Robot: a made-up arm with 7 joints. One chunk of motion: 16 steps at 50 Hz.
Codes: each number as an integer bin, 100 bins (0 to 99) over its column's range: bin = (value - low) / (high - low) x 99, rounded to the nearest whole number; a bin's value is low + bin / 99 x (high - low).
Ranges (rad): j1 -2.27..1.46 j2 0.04..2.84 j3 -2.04..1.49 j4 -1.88..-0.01 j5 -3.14..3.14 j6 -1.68..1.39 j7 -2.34..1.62
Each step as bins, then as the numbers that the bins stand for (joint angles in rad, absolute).
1 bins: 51 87 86 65 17 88 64
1 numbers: -0.3485 2.5006 1.0265 -0.6522 -2.0616 1.0489 0.2200
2 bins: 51 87 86 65 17 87 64
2 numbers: -0.3485 2.5006 1.0265 -0.6522 -2.0616 1.0179 0.2200
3 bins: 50 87 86 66 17 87 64
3 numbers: -0.3862 2.5006 1.0265 -0.6333 -2.0616 1.0179 0.2200
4 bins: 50 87 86 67 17 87 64
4 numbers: -0.3862 2.5006 1.0265 -0.6144 -2.0616 1.0179 0.2200
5 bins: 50 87 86 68 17 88 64
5 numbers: -0.3862 2.5006 1.0265 -0.5956 -2.0616 1.0489 0.2200
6 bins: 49 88 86 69 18 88 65
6 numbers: -0.4238 2.5289 1.0265 -0.5767 -1.9982 1.0489 0.2600
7 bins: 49 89 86 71 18 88 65
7 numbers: -0.4238 2.5572 1.0265 -0.5389 -1.9982 1.0489 0.2600
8 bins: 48 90 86 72 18 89 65
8 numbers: -0.4615 2.5855 1.0265 -0.5200 -1.9982 1.0799 0.2600
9 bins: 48 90 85 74 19 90 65
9 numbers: -0.4615 2.5855 0.9908 -0.4822 -1.9347 1.1109 0.2600
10 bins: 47 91 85 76 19 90 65
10 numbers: -0.4992 2.6137 0.9908 -0.4444 -1.9347 1.1109 0.2600
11 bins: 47 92 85 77 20 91 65
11 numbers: -0.4992 2.6420 0.9908 -0.4256 -1.8713 1.1419 0.2600
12 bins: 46 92 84 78 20 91 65
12 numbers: -0.5369 2.6420 0.9552 -0.4067 -1.8713 1.1419 0.2600
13 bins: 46 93 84 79 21 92 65
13 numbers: -0.5369 2.6703 0.9552 -0.3878 -1.8079 1.1729 0.2600
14 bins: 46 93 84 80 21 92 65
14 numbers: -0.5369 2.6703 0.9552 -0.3689 -1.8079 1.1729 0.2600
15 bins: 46 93 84 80 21 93 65
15 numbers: -0.5369 2.6703 0.9552 -0.3689 -1.8079 1.2039 0.2600
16 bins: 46 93 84 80 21 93 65
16 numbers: -0.5369 2.6703 0.9552 -0.3689 -1.8079 1.2039 0.2600
